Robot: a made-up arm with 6 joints.
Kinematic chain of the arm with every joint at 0, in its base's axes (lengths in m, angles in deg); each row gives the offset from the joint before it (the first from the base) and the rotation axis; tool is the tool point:
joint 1: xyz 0 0 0.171 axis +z
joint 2: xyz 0 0.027 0 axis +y
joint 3: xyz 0 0 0.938 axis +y
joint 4: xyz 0 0 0.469 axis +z
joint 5: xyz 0 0 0 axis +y
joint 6: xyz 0 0 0.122 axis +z
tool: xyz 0 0 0
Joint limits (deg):
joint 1: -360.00..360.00
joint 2: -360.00..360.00
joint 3: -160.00..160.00
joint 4: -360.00..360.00
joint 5: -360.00..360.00
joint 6: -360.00..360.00
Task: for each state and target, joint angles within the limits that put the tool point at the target. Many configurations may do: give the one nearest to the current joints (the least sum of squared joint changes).
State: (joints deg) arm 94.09 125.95 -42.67 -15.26 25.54 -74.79
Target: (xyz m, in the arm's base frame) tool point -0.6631 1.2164 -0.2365
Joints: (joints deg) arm 118.00 120.58 -42.32 -14.38 24.68 -74.79
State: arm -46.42 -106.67 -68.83 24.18 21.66 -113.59
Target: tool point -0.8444 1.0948 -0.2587
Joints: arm -50.44 -93.30 -41.22 23.42 23.38 -113.59
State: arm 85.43 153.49 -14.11 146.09 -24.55 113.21
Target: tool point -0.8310 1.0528 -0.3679
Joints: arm 128.14 126.20 -41.11 146.03 -20.18 113.21
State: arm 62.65 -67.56 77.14 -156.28 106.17 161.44
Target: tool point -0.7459 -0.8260 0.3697
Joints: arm 46.97 -101.53 88.55 -156.02 113.74 161.44
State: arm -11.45 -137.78 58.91 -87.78 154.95 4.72
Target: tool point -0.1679 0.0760 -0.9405
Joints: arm -25.17 -187.12 65.85 -87.09 165.93 4.72
